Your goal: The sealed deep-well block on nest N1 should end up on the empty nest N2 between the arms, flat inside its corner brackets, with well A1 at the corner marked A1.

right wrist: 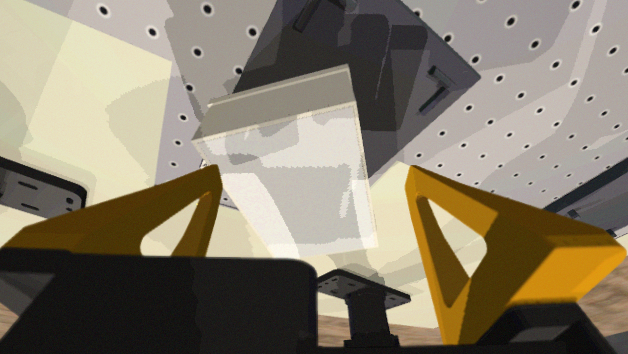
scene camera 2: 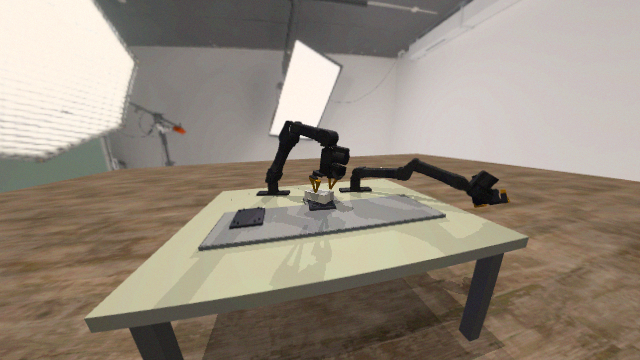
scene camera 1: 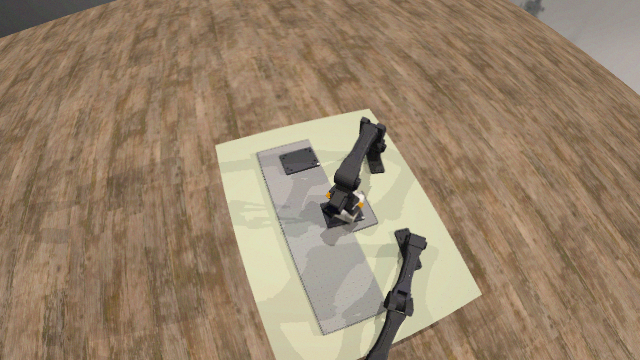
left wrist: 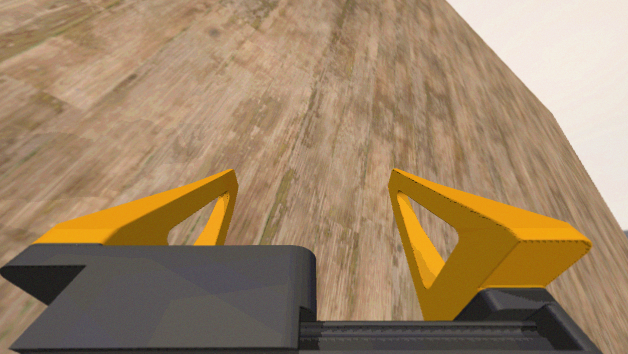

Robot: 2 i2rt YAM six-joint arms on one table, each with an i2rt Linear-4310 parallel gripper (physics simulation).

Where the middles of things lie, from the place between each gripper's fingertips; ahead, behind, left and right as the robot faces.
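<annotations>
White block (right wrist: 290,154): 900 mm to the right of my left hand, 100 mm behind it and 50 mm above it. My left gripper is 890 mm to the left of the dark nest (right wrist: 404,75), 70 mm past it and 30 mm below it.
The nest is 10 mm to the right of my right hand and 60 mm below it. Relative to the block, my right gripper is 20 mm to the left, 30 mm past and 30 mm above. Going by its middle, the block is nearer to my right gripper than to my left gripper.
</annotations>
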